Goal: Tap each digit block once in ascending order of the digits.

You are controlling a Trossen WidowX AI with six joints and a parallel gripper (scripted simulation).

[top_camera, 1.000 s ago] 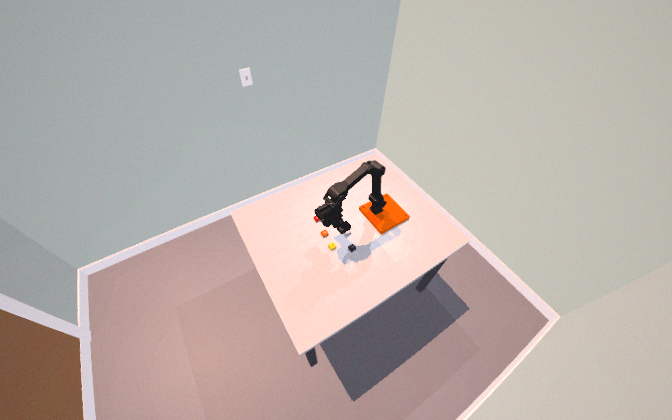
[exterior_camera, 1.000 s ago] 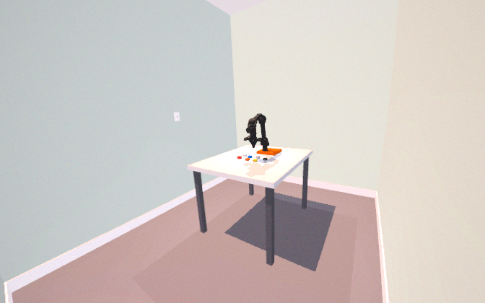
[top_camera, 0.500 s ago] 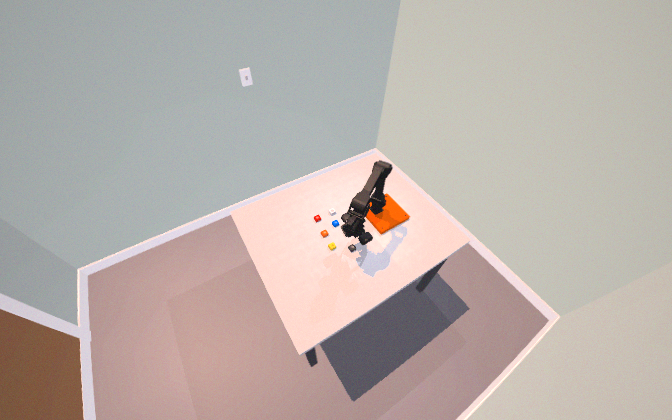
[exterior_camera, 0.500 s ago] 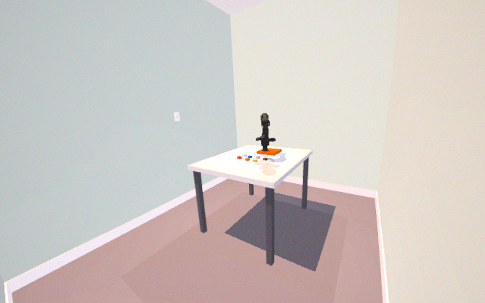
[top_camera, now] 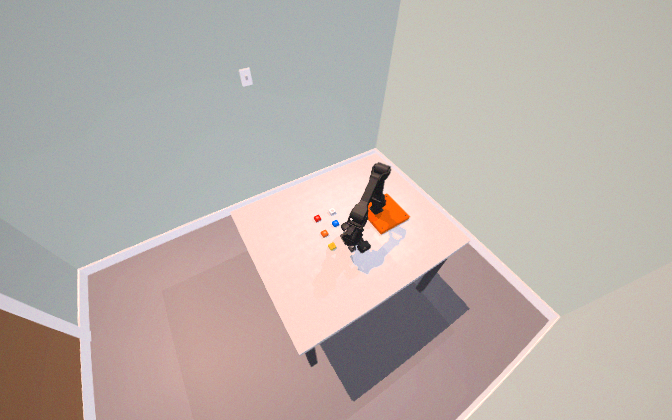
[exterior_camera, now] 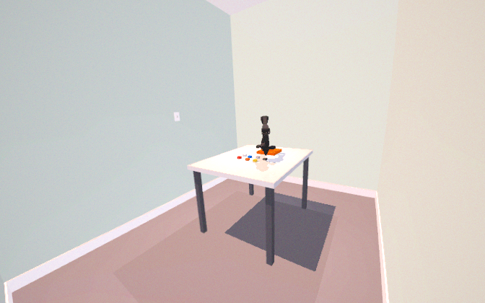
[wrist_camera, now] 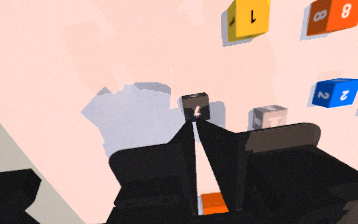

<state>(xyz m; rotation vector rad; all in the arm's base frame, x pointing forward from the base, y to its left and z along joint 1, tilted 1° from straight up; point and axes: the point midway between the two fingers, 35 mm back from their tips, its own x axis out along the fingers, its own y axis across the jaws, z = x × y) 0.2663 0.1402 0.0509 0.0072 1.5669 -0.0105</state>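
Right now the dark block is 10 mm to the right of my gripper tip and 30 mm below it. Round my gripper tip: orange block: 80 mm ahead, 160 mm to the right, 30 mm below; then grey block: 30 mm behind, 110 mm to the right, 30 mm below; then yellow block: 90 mm ahead, 70 mm to the right, 30 mm below.
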